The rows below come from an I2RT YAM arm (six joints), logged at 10 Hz.
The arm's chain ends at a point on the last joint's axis. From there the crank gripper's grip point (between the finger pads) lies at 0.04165 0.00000 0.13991 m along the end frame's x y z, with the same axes.
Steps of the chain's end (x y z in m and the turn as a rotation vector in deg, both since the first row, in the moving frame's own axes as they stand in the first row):
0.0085 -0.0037 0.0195 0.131 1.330 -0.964
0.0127 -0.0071 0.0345 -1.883 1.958 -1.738
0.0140 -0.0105 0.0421 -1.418 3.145 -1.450
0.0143 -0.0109 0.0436 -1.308 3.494 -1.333
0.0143 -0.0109 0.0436 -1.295 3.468 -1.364
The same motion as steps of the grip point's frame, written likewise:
0.0117 -0.0047 0.0185 0.131 1.330 -0.964
0.0175 -0.0039 0.0329 -1.883 1.958 -1.738
0.0216 -0.0082 0.0396 -1.418 3.145 -1.450
0.0228 -0.0088 0.0408 -1.308 3.494 -1.333
0.0227 -0.0089 0.0408 -1.295 3.468 -1.364

